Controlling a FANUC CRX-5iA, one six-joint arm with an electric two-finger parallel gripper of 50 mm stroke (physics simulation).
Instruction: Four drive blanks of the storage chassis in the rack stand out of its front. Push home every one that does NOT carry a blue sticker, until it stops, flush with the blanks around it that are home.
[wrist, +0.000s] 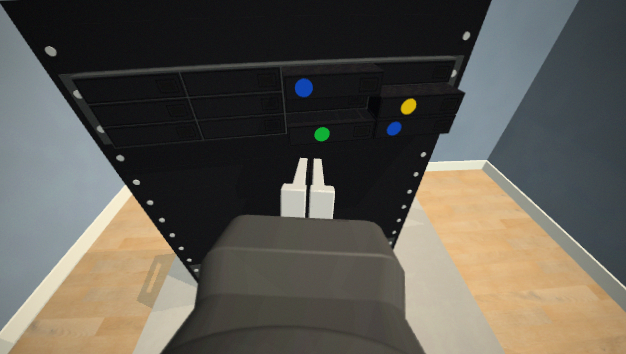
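A black rack (204, 117) stands in the scene, 310 mm from the lens.
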